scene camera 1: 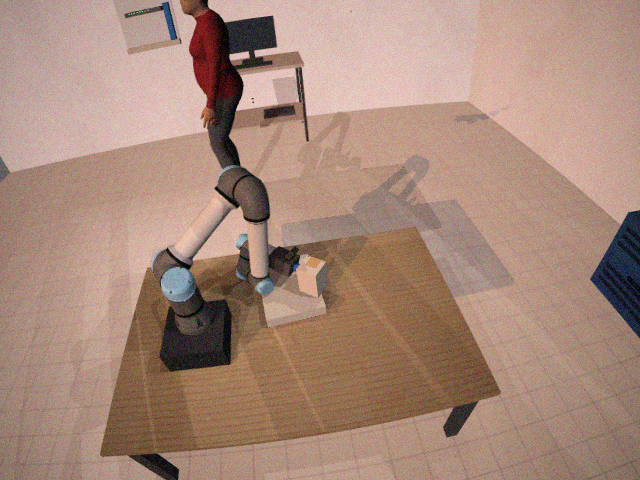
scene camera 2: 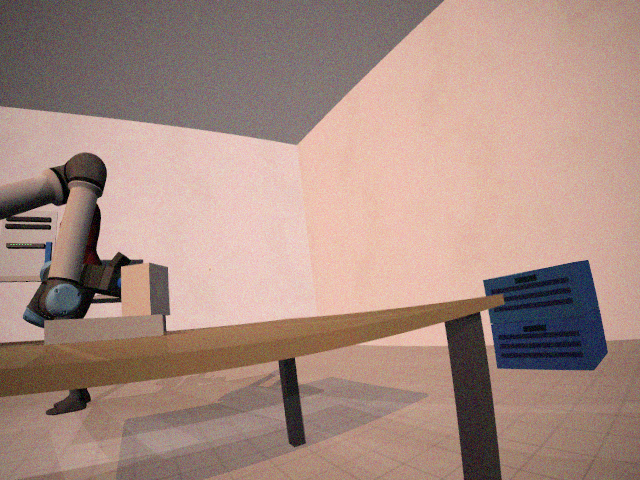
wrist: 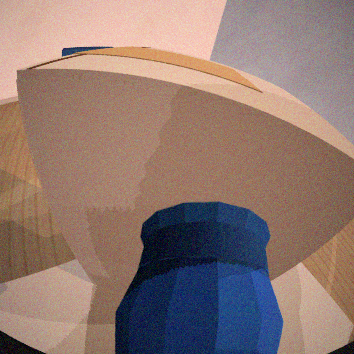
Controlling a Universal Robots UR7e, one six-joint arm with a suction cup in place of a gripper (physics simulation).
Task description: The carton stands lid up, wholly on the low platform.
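Frame: origin at the arm's base, x ahead, y left, z up, level; millimetres.
Seen in the pictures: hand, tool point: (scene camera 2: 134, 285) (wrist: 192, 232); arm's base, link origin: (scene camera 1: 195, 319).
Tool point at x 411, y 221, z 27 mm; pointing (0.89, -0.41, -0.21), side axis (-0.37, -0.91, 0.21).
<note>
Pixels of each thing's top centre, then the offset from my tool point to it. Level surfaces: height alone.
- tan carton, top centre: (wrist: 224, 69) (scene camera 2: 145, 266) (scene camera 1: 311, 265) 13 mm right, 32 mm ahead, 47 mm up
- low pale platform, top centre: (scene camera 2: 105, 319) (scene camera 1: 288, 284) 5 mm left, 77 mm back, 82 mm down
- wooden table, surface height: 131 mm down
The tan carton (scene camera 1: 312, 276) (scene camera 2: 144, 289) (wrist: 175, 140) stands upright, its taped lid up, on the far right end of the low pale platform (scene camera 1: 289, 310) (scene camera 2: 98, 329). Its base appears to rest on the platform top, close to the right edge. My blue suction cup (scene camera 1: 296, 268) (scene camera 2: 119, 283) (wrist: 205, 218) is pressed sideways against the carton's left side wall and holds it. The wrist view is mostly filled by that wall, with pale platform (wrist: 35, 298) below.
The platform lies on a wooden table (scene camera 1: 361, 361) (scene camera 2: 258, 335), next to my dark base block (scene camera 1: 196, 335). A person in red (scene camera 1: 216, 67) walks behind the table. A desk with a monitor (scene camera 1: 269, 62) stands at the back wall. A blue cabinet (scene camera 1: 620, 269) (scene camera 2: 542, 314) stands at the right.
</note>
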